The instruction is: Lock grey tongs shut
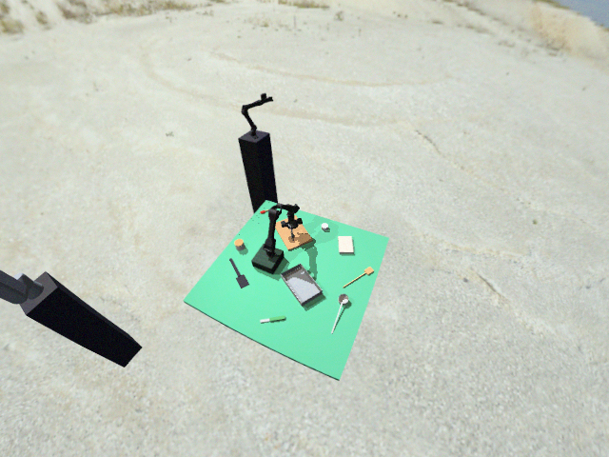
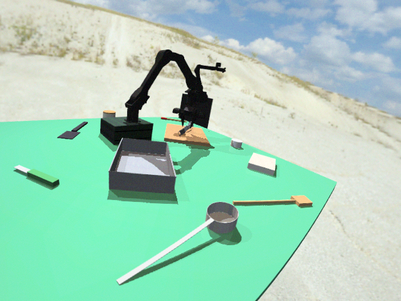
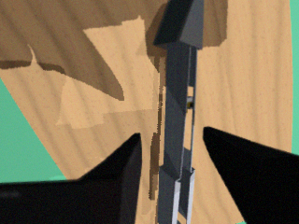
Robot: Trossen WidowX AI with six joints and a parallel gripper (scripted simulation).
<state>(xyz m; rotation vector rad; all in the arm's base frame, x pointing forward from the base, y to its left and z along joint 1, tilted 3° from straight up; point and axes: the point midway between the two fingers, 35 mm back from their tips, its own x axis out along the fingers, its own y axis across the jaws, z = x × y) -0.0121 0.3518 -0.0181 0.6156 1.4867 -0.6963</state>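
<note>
Now: gripper tip 3 cm to the left of the yellow mark, 1 cm short of it and 1 cm above it. Also, from my gripper tip: red-tipped stick: 37 cm behind, 13 cm to the left, 4 cm below; then wooden board: 4 cm below; then jar: 37 cm to the right, 32 cm behind, 1 cm below.
</note>
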